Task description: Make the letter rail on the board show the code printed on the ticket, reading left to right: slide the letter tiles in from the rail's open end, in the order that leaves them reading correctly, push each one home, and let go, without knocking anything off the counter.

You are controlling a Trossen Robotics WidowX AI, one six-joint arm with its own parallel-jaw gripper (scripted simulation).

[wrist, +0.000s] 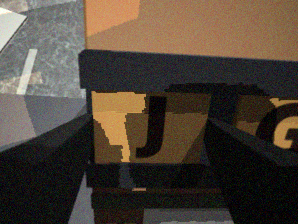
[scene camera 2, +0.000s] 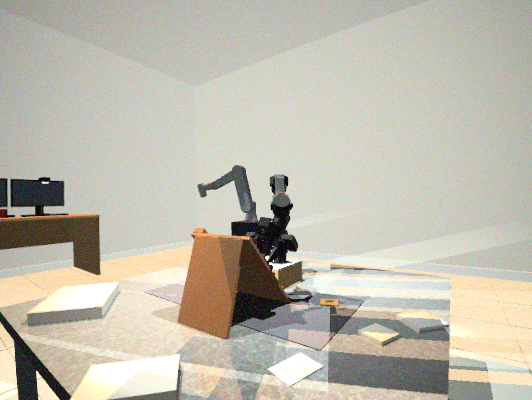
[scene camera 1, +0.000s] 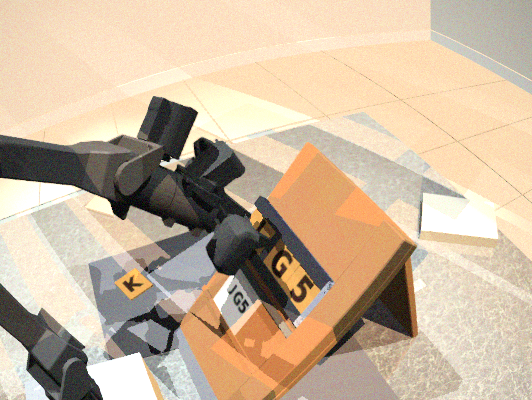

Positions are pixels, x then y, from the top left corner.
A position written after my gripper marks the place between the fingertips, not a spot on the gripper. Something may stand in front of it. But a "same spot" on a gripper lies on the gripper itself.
my gripper: wrist; scene camera 2 260, 261; scene camera 1
same spot on my gripper: (wrist: 49, 168) = (scene camera 1: 226, 200)
